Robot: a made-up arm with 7 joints. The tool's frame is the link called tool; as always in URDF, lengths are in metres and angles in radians. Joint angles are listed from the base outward.
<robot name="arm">
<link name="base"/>
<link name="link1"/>
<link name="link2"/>
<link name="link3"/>
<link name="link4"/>
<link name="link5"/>
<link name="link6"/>
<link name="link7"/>
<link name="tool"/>
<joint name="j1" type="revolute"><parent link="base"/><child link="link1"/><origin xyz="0.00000 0.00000 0.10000" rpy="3.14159 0.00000 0.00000"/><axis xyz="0 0 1"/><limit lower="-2.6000" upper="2.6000"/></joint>
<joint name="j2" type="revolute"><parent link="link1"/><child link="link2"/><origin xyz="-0.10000 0.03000 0.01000" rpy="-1.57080 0.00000 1.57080"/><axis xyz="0 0 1"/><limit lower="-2.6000" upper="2.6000"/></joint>
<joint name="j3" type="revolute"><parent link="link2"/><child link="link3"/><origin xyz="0.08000 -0.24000 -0.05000" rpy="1.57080 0.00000 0.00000"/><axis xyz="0 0 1"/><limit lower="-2.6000" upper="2.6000"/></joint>
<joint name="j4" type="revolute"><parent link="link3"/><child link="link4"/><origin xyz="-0.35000 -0.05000 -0.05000" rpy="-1.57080 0.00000 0.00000"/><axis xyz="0 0 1"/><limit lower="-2.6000" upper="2.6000"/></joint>
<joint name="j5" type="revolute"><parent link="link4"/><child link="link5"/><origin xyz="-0.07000 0.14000 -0.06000" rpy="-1.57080 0.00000 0.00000"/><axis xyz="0 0 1"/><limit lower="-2.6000" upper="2.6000"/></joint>
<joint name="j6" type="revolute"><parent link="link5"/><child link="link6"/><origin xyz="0.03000 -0.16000 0.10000" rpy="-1.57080 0.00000 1.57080"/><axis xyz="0 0 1"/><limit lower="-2.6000" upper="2.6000"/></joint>
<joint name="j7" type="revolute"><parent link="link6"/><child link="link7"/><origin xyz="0.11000 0.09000 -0.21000" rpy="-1.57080 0.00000 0.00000"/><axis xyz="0 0 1"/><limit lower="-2.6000" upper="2.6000"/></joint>
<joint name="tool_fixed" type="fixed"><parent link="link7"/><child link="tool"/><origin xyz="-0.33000 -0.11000 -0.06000" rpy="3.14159 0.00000 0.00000"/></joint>
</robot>
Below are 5 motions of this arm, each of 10 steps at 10 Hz.
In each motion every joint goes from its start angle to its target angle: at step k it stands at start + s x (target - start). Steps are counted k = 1, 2, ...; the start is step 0. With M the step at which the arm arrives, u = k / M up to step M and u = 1 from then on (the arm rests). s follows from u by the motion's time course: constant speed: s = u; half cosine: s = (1 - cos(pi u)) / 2; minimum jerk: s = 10 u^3 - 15 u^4 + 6 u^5.
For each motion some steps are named. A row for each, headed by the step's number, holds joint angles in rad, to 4 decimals.
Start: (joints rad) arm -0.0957 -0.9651 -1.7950 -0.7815 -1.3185 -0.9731 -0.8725
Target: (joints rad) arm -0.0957 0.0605 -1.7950 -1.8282 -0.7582 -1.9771 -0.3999
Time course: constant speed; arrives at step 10
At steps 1, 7, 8, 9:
1: -0.0957 -0.8625 -1.7950 -0.8862 -1.2625 -1.0735 -0.8252
7: -0.0957 -0.2472 -1.7950 -1.5142 -0.9263 -1.6759 -0.5417
8: -0.0957 -0.1446 -1.7950 -1.6189 -0.8703 -1.7763 -0.4944
9: -0.0957 -0.0421 -1.7950 -1.7235 -0.8142 -1.8767 -0.4472

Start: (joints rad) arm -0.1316 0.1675 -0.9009 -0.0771 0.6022 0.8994 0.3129
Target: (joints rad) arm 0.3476 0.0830 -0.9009 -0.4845 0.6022 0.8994 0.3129
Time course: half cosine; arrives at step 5
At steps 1, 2, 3, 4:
1: -0.0858 0.1594 -0.9009 -0.1160 0.6022 0.8994 0.3129
2: 0.0340 0.1383 -0.9009 -0.2179 0.6022 0.8994 0.3129
3: 0.1820 0.1122 -0.9009 -0.3437 0.6022 0.8994 0.3129
4: 0.3018 0.0911 -0.9009 -0.4456 0.6022 0.8994 0.3129

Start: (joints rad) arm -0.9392 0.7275 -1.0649 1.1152 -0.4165 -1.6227 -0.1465
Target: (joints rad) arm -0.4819 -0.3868 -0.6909 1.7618 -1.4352 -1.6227 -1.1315
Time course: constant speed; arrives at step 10
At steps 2, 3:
2: -0.8477 0.5046 -0.9901 1.2445 -0.6202 -1.6227 -0.3435
3: -0.8020 0.3932 -0.9527 1.3092 -0.7221 -1.6227 -0.4420

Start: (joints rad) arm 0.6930 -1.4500 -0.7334 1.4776 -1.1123 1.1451 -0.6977
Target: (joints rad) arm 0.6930 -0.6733 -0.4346 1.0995 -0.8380 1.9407 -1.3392
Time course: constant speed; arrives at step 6
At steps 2, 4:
2: 0.6930 -1.1911 -0.6338 1.3516 -1.0209 1.4103 -0.9115
4: 0.6930 -0.9322 -0.5342 1.2255 -0.9294 1.6755 -1.1254

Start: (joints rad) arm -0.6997 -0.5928 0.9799 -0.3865 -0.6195 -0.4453 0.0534
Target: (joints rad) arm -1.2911 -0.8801 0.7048 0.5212 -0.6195 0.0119 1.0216
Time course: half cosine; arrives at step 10
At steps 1, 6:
1: -0.7142 -0.5998 0.9732 -0.3643 -0.6195 -0.4341 0.0771
6: -1.0868 -0.7808 0.7998 0.2076 -0.6195 -0.1461 0.6871

